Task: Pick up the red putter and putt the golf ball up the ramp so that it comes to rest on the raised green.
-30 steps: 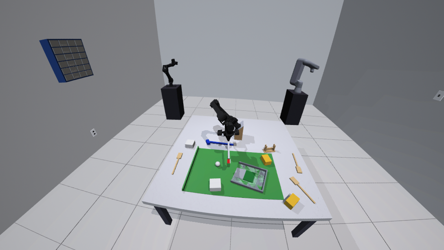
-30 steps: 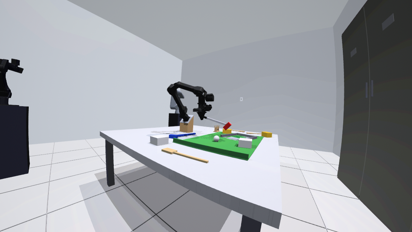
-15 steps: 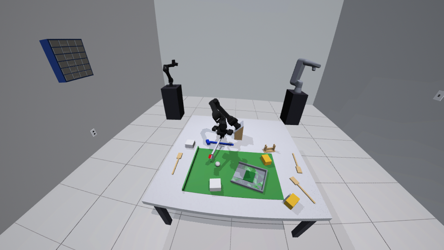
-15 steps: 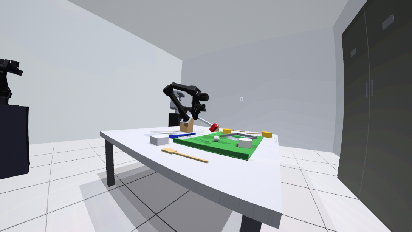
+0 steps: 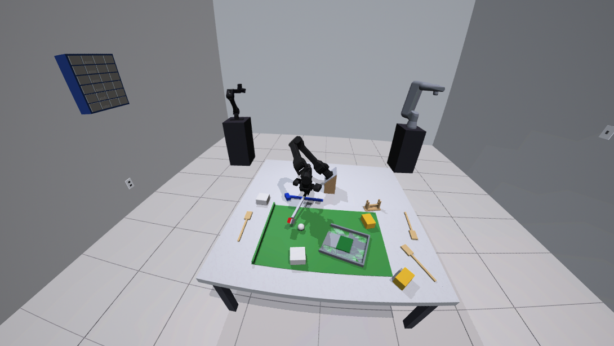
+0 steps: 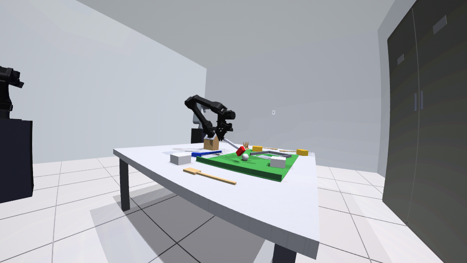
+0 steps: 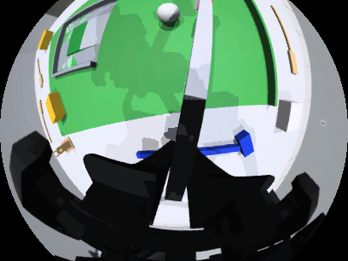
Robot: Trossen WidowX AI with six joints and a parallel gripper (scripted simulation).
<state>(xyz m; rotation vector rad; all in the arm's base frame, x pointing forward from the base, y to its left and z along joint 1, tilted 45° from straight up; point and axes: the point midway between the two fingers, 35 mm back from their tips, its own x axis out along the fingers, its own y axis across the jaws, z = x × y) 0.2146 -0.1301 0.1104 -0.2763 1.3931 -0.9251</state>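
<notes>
The blue putter is 80 mm behind my gripper tip, 30 mm to the right of it and 90 mm below it. Round my gripper tip: white golf ball (210 mm ahead, 30 mm to the right, 80 mm below); green mat (260 mm ahead, 100 mm to the left, 110 mm below); grey-walled frame (320 mm ahead, 250 mm to the left, 100 mm below).
</notes>
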